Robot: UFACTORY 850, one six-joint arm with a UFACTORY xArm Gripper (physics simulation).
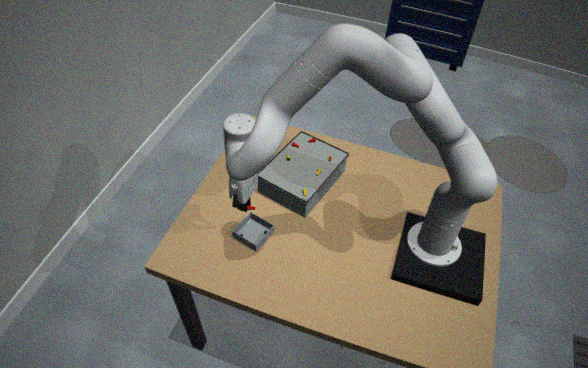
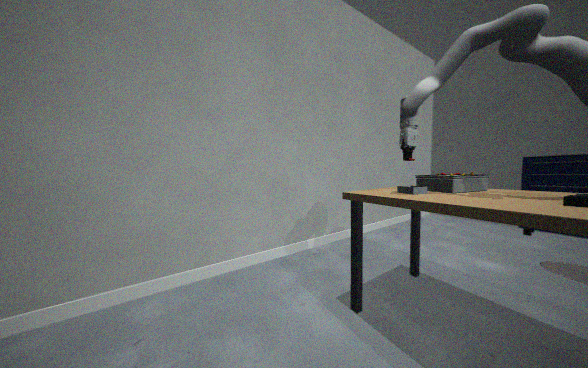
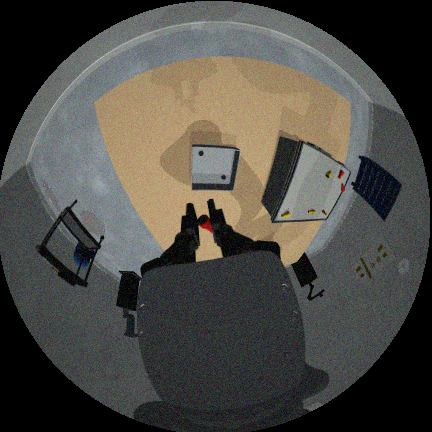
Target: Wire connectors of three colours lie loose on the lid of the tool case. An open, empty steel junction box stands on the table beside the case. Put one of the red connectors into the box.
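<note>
My gripper is shut on a red connector, which sticks out sideways from the fingertips. The gripper points down and holds the connector well above the table, close to the junction box. The steel junction box stands open and empty on the table, with two dark round spots on its floor. Two other red connectors lie at the far end of the lid of the grey tool case.
On the lid lie yellow connectors and an orange one. The case stands beside the box, its lid higher than the box rim. The arm's black base plate lies on the wooden table.
</note>
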